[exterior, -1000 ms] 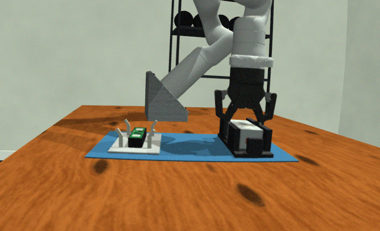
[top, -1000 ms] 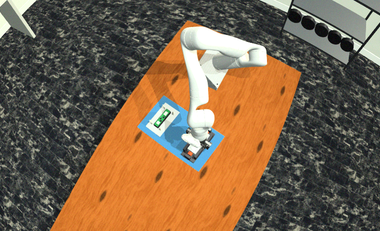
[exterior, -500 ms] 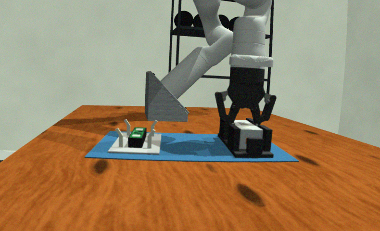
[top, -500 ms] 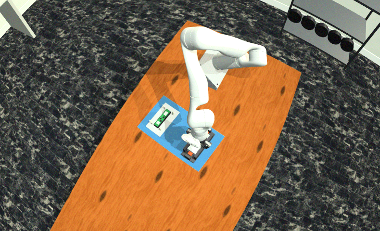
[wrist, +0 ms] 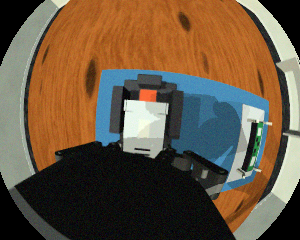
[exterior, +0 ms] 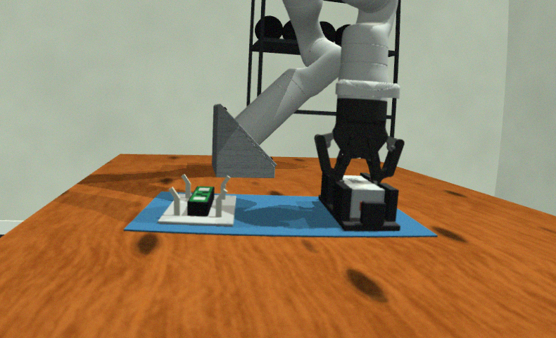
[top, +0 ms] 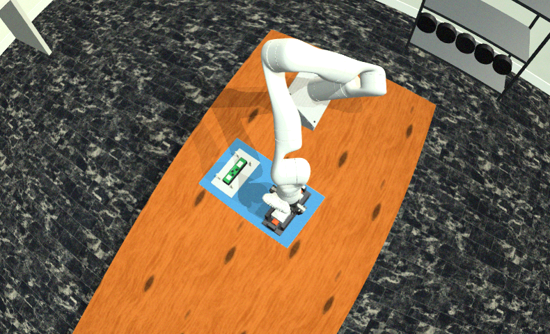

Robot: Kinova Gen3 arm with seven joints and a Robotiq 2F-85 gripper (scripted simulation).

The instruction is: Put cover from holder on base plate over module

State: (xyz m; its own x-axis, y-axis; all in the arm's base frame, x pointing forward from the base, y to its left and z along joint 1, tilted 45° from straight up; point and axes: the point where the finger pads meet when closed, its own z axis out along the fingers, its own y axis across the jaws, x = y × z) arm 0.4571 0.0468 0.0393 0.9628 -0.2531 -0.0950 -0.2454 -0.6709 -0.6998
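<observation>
Now: hand right at the cover.
</observation>
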